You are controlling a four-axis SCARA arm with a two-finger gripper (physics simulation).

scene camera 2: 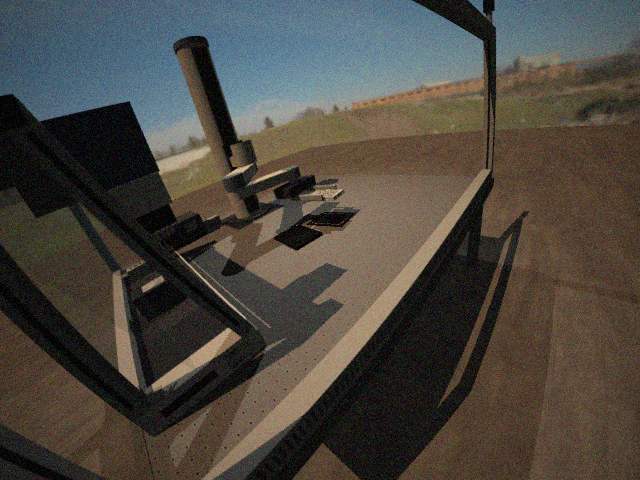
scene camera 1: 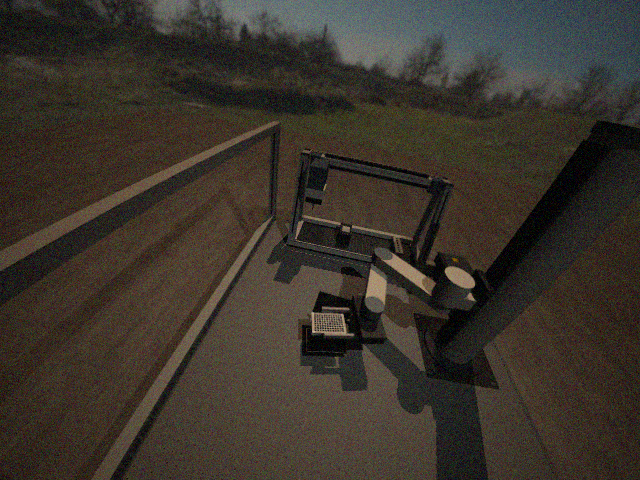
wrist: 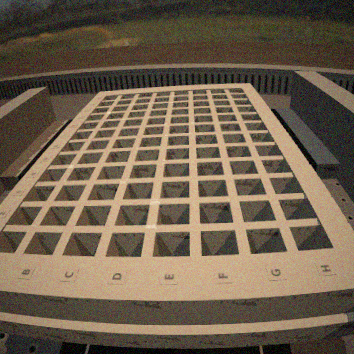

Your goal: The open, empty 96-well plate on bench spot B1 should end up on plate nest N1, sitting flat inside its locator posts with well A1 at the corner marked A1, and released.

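Frame: origin at the arm's base, x right, y up, z back, level; centimetres.
Seen in the pictures: gripper, fingertip midpoint: (scene camera 2: 329, 192) (scene camera 1: 322, 321) (wrist: 167, 98); arm's base, origin of the base link: (scene camera 2: 250, 216) (scene camera 1: 451, 349).
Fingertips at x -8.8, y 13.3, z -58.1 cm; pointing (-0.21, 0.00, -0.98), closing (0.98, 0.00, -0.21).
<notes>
Offsets run from my fingertips to a thing's top centre. "spot": to the spot under its first point.
The pale 96-well plate @[dx +0.5, dy -0.5, dz +2.2 cm] (scene camera 1: 328, 323) (scene camera 2: 325, 194) (wrist: 172, 170) hangs level above the bench, wells up. My gripper (scene camera 1: 330, 322) (scene camera 2: 321, 193) (wrist: 167, 98) is shut on its two long sides. In the wrist view letters B to H run along the near edge, numbers along the left; well A1 is cut off at the lower left. Spot B1 seems to be the dark, light-outlined pad @[spot: dx -3.0, dy -11.8, dz +2.7 cm] (scene camera 1: 323, 347) (scene camera 2: 333, 218) below the plate. A second dark flat pad @[spot: dx +19.6, dy -10.9, dz -0.1 cm] (scene camera 1: 324, 299) (scene camera 2: 298, 237) beside it seems to be nest N1; its posts and A1 mark cannot be made out.
The arm's thick column (scene camera 1: 547, 248) (scene camera 2: 199, 87) stands at one side of the bench. A gantry machine (scene camera 1: 382, 172) (scene camera 2: 121, 325) stands at one end, with a dark box @[spot: dx +56.0, dy -0.5, dz +62.8 cm] (scene camera 1: 444, 260) nearby. A long rail (scene camera 1: 185, 351) (scene camera 2: 390, 289) runs along the opposite bench edge.
</notes>
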